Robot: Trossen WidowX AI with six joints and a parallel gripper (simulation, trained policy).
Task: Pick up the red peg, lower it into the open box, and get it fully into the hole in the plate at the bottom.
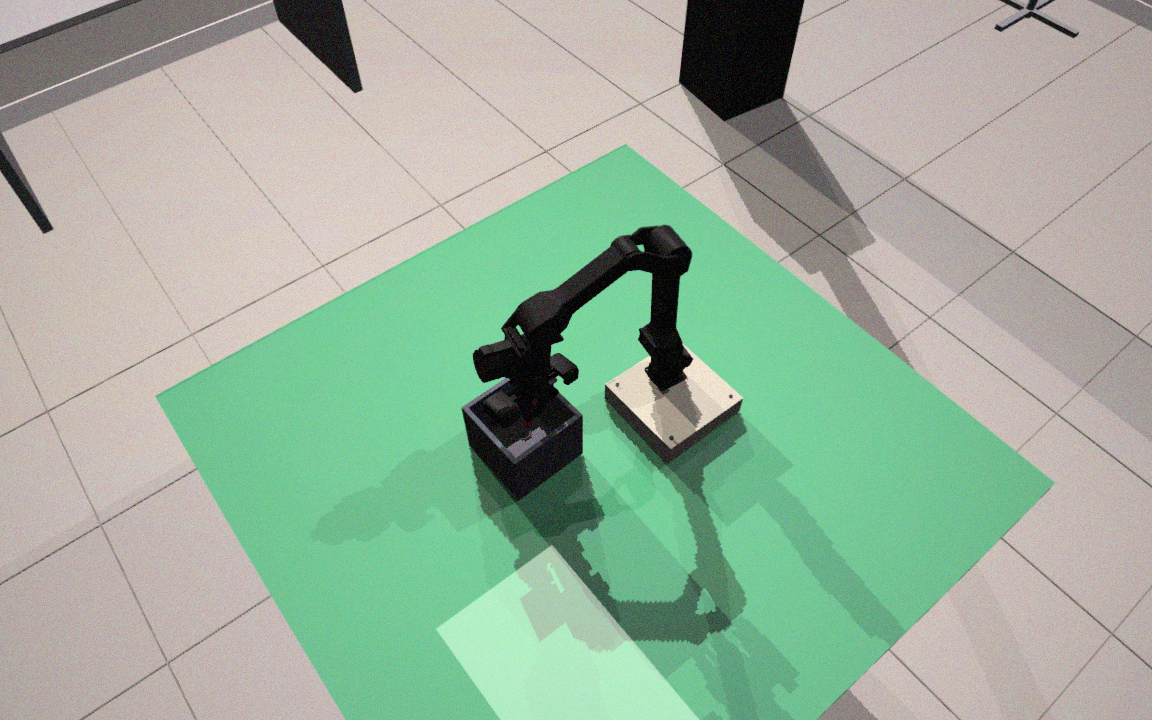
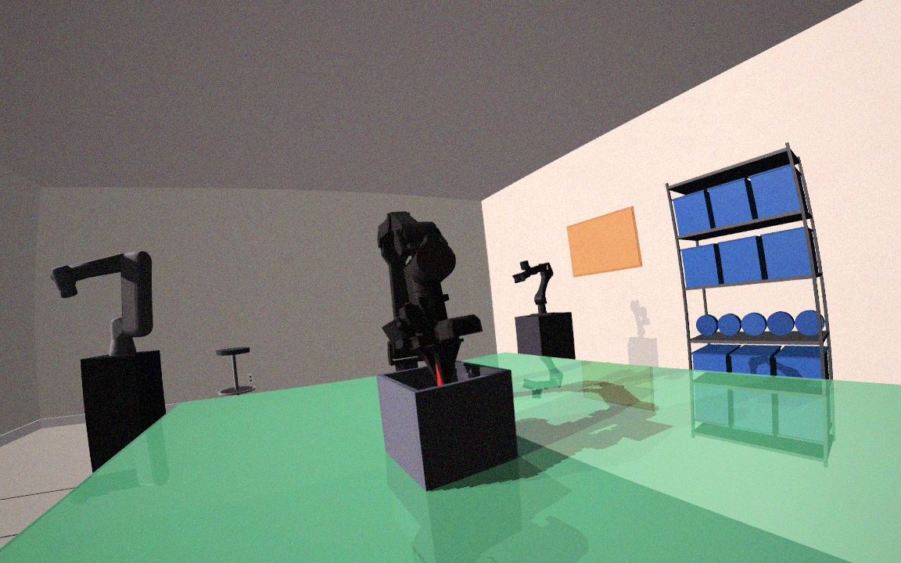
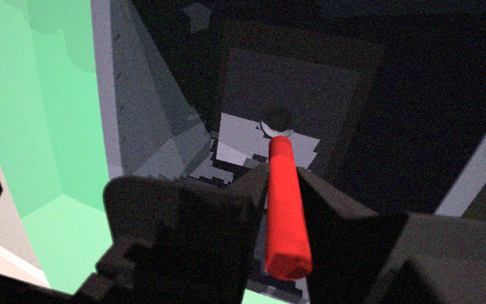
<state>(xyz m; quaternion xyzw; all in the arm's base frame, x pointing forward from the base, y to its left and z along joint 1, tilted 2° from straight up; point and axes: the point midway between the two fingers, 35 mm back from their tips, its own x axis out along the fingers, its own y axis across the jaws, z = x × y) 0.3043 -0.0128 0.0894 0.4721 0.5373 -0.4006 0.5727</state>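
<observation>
My gripper tip is 2 cm below the red peg. Also, from my gripper tip: grey plate: 1 cm ahead, 1 cm to the right, 7 cm below.
</observation>
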